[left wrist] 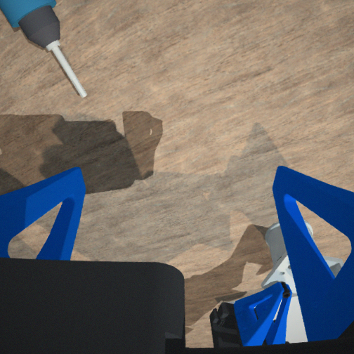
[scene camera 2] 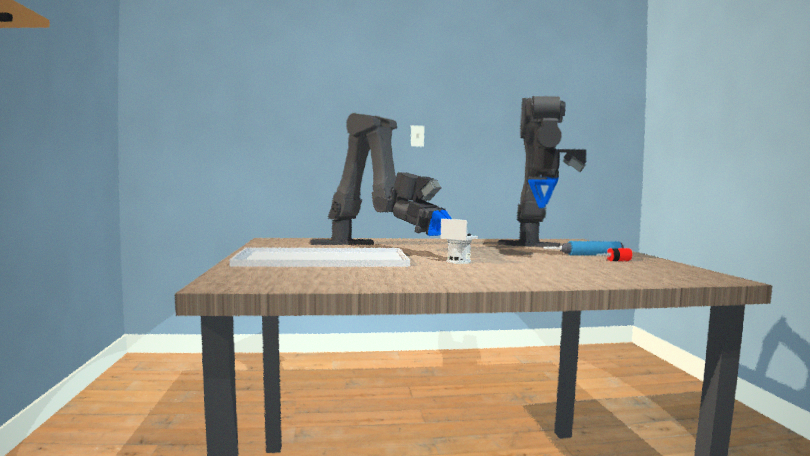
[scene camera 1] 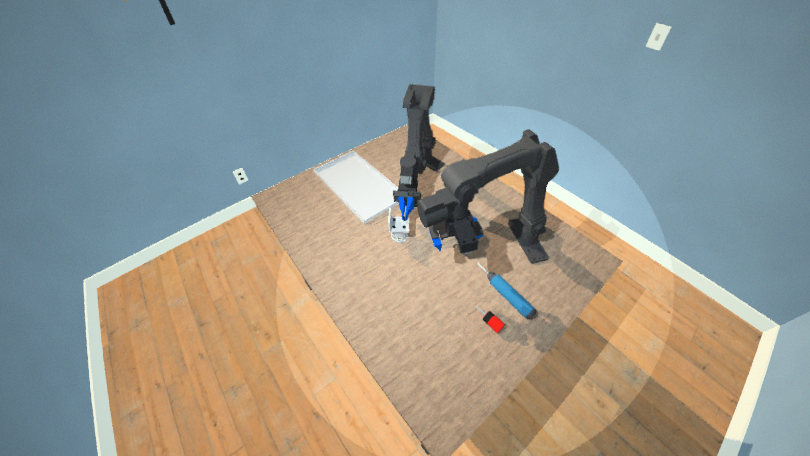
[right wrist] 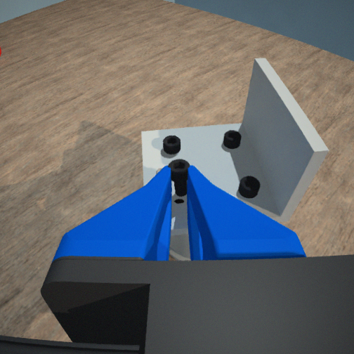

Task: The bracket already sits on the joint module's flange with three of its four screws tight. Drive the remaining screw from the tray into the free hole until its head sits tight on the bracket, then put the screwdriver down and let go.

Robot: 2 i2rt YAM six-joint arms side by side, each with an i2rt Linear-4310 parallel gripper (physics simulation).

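Places are measured from the left arm's base along level axes (x ahead, y left, z up), in centimetres.
Where they show: left gripper, fingertip midpoint: (scene camera 2: pixel 543 205) (scene camera 1: pixel 454 246); right gripper, fingertip midpoint: (scene camera 2: pixel 458 231) (scene camera 1: pixel 403 219); left arm's base, origin of the base link: (scene camera 2: pixel 528 245) (scene camera 1: pixel 526 240); right arm's base, origin of the base link: (scene camera 2: pixel 341 243).
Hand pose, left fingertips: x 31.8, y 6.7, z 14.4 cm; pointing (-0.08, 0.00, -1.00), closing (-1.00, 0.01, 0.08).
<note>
Things, the pixels of their top centre, and the offset from my left fingertips.
- white joint module, middle of its top: (scene camera 2: pixel 459 236) (scene camera 1: pixel 399 224) dy -19.4, dx +13.4, dz -8.1 cm
- blue screwdriver, middle of its top: (scene camera 2: pixel 583 241) (scene camera 1: pixel 505 284) dy +10.8, dx -14.3, dz -10.3 cm
- black screwdriver, middle of its top: (scene camera 2: pixel 613 248) (scene camera 1: pixel 489 314) dy +18.8, dx -5.9, dz -11.0 cm
- white tray, middle of its top: (scene camera 2: pixel 322 253) (scene camera 1: pixel 357 181) dy -52.0, dx +25.5, dz -12.8 cm
My right gripper (right wrist: pixel 178 176) (scene camera 1: pixel 404 217) is shut on a black screw (right wrist: pixel 180 186), held upright by its head close above the free hole (right wrist: pixel 179 201) in the bracket. The pale L-shaped bracket (right wrist: pixel 205 150) (scene camera 1: pixel 400 225) (scene camera 2: pixel 454 228) sits on the white joint module (scene camera 2: pixel 459 251), with three black screws in its plate. My left gripper (left wrist: pixel 178 177) is open and empty above the table, beside the right gripper. The blue screwdriver (scene camera 1: pixel 511 295) (scene camera 2: pixel 595 247) (left wrist: pixel 37 25) lies on the table, its bit pointing toward the arms.
A red and black screwdriver (scene camera 1: pixel 493 321) (scene camera 2: pixel 619 254) lies near the blue one. The white tray (scene camera 1: pixel 365 218) (scene camera 2: pixel 317 262) is at the left of the module in both scene views. The left arm's wrist is close beside the right gripper and module in scene camera 1.
</note>
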